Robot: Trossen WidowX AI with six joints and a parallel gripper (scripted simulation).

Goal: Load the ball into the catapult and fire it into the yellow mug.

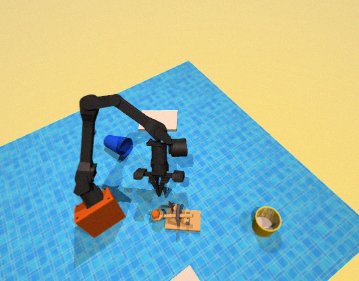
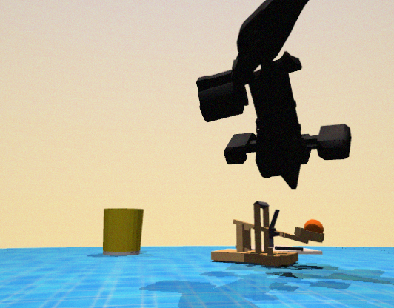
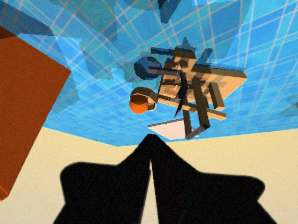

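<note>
Right now my gripper tip is 40 mm past the orange ball, 30 mm to the left of it and 70 mm above it. Also, from my gripper tip: yellow mug: 290 mm ahead, 290 mm to the right, 100 mm below; white tile: 230 mm ahead, 420 mm to the left, 120 mm below; wooden catapult: 20 mm ahead, 50 mm to the right, 80 mm below.
</note>
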